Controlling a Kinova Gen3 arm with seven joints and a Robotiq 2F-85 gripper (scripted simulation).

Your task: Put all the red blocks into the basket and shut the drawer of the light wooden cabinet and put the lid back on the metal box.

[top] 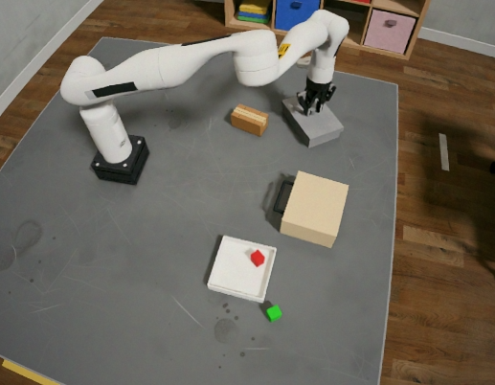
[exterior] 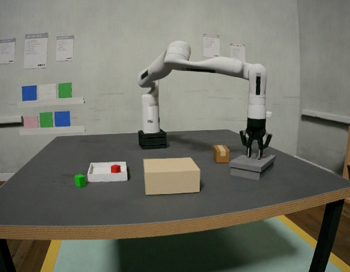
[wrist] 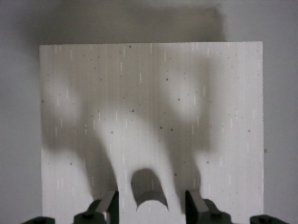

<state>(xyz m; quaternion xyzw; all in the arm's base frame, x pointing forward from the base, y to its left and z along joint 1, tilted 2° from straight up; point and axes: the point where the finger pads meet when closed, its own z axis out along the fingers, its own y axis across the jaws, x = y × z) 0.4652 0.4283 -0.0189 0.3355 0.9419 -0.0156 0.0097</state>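
The lid lies 30 mm below my hand. Round my hand: blue block: 200 mm behind, 100 mm to the right, 60 mm below; then cardboard box: 180 mm behind, 100 mm to the right, 40 mm below; then metal box: 50 mm below.
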